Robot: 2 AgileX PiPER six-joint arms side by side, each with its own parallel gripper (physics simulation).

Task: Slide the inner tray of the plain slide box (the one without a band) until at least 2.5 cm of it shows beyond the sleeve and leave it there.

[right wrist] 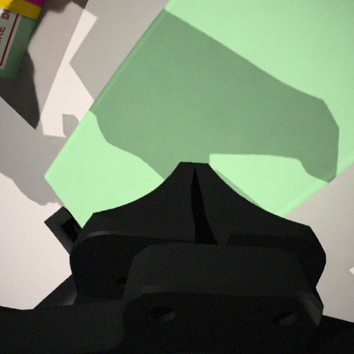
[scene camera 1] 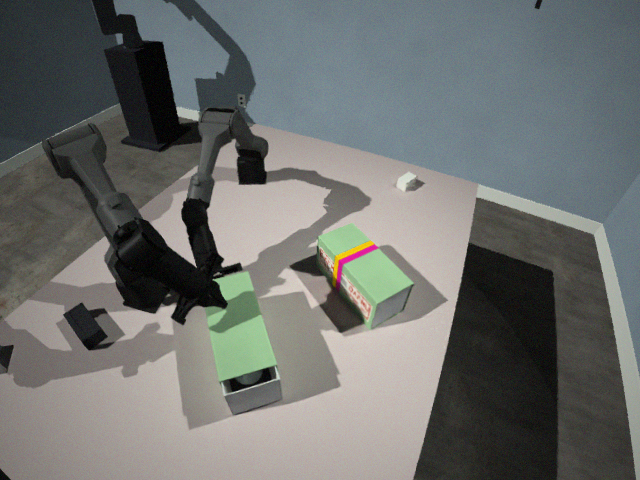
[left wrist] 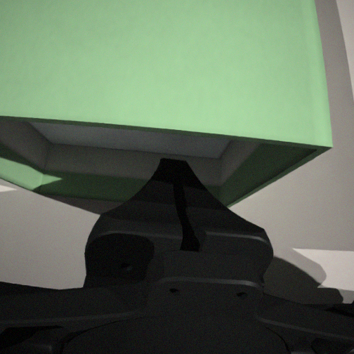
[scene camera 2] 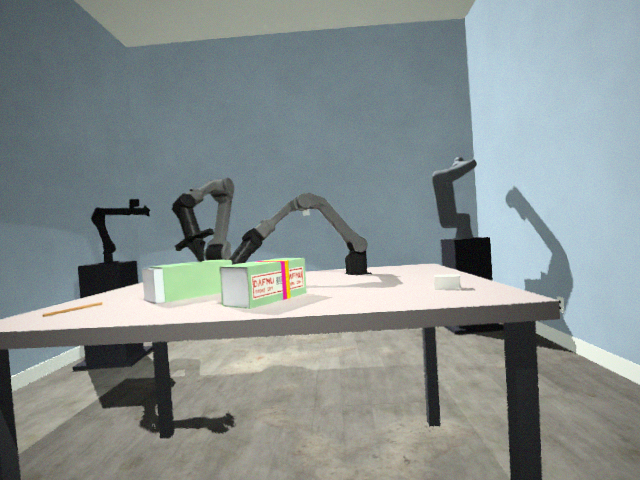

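Note:
The plain green slide box's sleeve (scene camera 1: 245, 338) (scene camera 2: 191, 280) (left wrist: 165, 65) (right wrist: 240, 75) lies flat. Its pale inner tray (scene camera 1: 256, 396) (scene camera 2: 153, 285) shows beyond the sleeve at the near end in scene camera 1, with a rounded grey thing partly visible inside. My left gripper (left wrist: 171, 175) is shut and empty, its tips at the sleeve's other open end, where grey inner surfaces show recessed. Its tips are hidden in scene camera 2. My right gripper (right wrist: 192, 181) (scene camera 1: 224, 303) is shut and empty, its tips at the sleeve's top near that same end; contact cannot be told.
The banded green box (scene camera 1: 382, 276) (scene camera 2: 263, 284) (right wrist: 10, 42) lies beside the plain one. A white block (scene camera 1: 406, 181) (scene camera 2: 447, 282) lies farther off on the table (scene camera 1: 361, 413) (scene camera 2: 361, 304). A dark block (scene camera 1: 85, 325) lies left in scene camera 1. An orange stick (scene camera 2: 72, 309) lies left in scene camera 2.

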